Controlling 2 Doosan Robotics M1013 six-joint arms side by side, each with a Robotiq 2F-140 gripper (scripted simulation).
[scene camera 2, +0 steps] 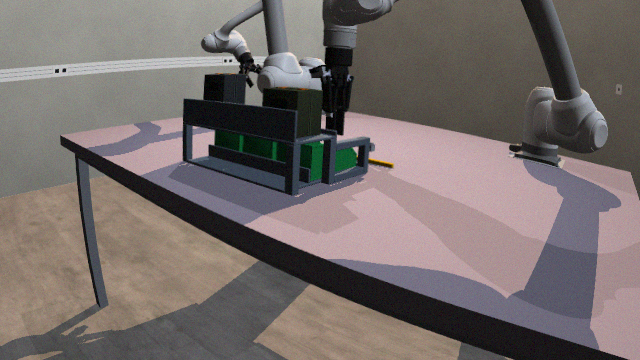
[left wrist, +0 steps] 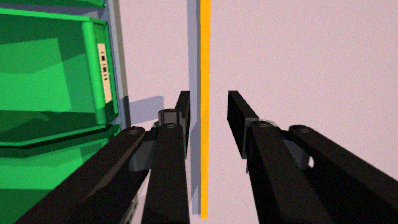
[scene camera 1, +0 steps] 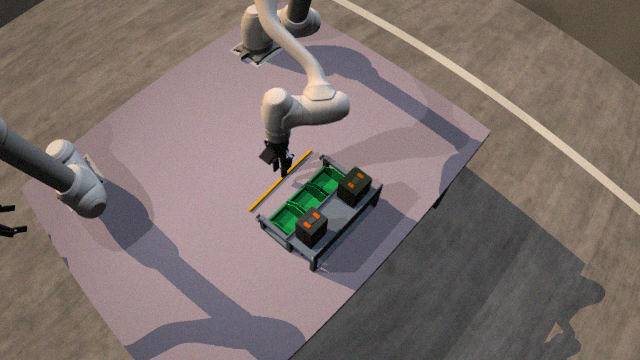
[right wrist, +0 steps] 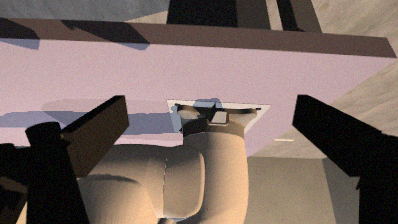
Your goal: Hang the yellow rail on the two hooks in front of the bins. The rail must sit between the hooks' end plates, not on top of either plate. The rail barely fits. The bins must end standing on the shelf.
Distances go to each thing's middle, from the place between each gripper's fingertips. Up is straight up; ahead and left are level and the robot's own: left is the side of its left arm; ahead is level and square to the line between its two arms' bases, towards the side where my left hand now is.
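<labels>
Olive box (scene camera 2: 308, 102): 28 cm ahead of my left gripper, 10 cm to the left of it and 6 cm above it. Dark box (scene camera 2: 231, 88): 29 cm ahead of my left gripper, 13 cm to the right of it, 8 cm above it. With respect to the grey shelf (scene camera 2: 277, 125), my left gripper is 22 cm short of it, 1 cm to the left of it and 2 cm above it. By its middle, the grey shelf is nearer to my left gripper than to my right hand.
From my right hand, the olive box is 92 cm ahead, 109 cm to the left and 3 cm above; the grey shelf is 85 cm ahead, 98 cm to the left and 5 cm below. My right hand is 92 cm short of the dark box, 86 cm to the right of it and 4 cm below it. By its middle, the dark box is nearer to my left gripper than to my right hand.
</labels>
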